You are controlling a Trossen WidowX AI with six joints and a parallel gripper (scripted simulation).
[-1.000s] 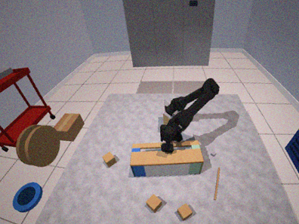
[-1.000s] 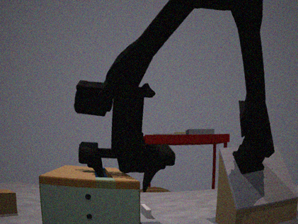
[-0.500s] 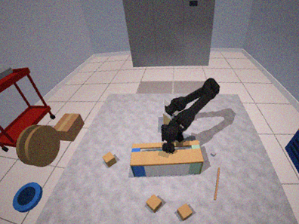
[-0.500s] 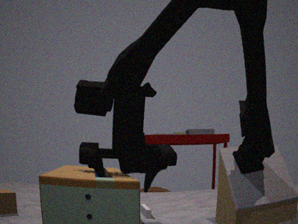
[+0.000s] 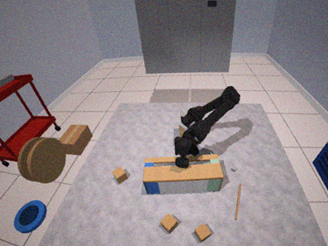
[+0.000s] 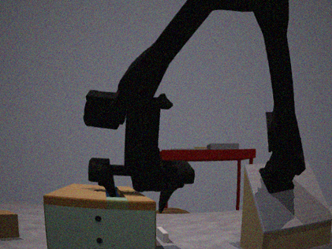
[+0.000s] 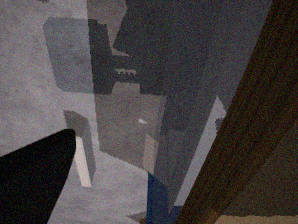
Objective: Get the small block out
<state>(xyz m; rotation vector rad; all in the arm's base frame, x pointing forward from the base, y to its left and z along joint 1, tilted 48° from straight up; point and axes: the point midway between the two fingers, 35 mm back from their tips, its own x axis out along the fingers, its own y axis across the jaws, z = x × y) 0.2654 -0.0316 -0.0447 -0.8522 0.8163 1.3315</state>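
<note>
Right now the box is 40 mm ahead of my gripper tip, 30 mm to the left of it and 20 mm below it. From my gripper tip the other things lie so: thin stick 210 mm ahead, 300 mm to the left, 80 mm below.
</note>
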